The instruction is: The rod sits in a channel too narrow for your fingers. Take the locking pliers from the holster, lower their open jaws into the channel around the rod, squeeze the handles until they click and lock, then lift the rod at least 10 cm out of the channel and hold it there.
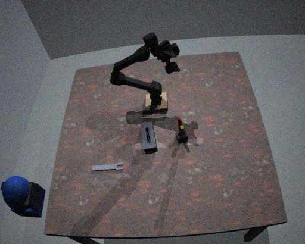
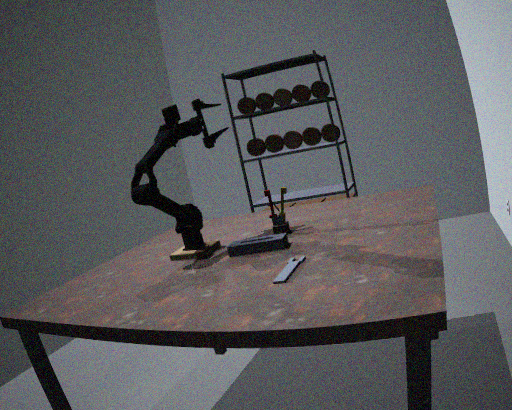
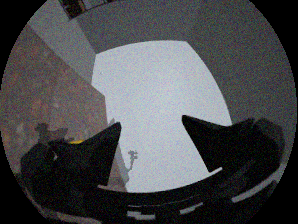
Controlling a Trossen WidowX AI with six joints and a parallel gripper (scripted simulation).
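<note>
Now: the small dark holster 44 cm below my gripper tip and 13 cm ahead of it. Round my gripper tip: flat grey forked bar (45 cm below, 38 cm to the right, 34 cm ahead); then grey channel block (43 cm below, 19 cm to the right, 14 cm ahead).
</note>
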